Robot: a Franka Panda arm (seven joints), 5 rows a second.
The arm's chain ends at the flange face. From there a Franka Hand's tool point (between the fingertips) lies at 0.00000 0.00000 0.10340 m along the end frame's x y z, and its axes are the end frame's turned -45 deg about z.
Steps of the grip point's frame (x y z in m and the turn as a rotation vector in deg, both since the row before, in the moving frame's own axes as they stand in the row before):
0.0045 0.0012 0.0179 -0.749 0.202 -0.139
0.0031 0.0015 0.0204 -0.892 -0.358 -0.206
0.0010 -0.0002 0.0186 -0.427 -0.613 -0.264
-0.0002 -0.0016 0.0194 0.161 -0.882 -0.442
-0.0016 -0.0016 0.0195 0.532 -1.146 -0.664
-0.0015 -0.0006 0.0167 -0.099 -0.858 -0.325
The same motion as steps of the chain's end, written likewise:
0.0028 -0.0030 0.0179 -0.387 0.672 -0.139
0.0026 -0.0027 0.0204 -0.884 0.378 -0.206
0.0008 -0.0022 0.0186 -0.735 -0.132 -0.264
0.0001 -0.0019 0.0194 -0.510 -0.738 -0.442
-0.0001 -0.0008 0.0195 -0.434 -1.187 -0.664
-0.0005 -0.0006 0.0167 -0.677 -0.537 -0.325

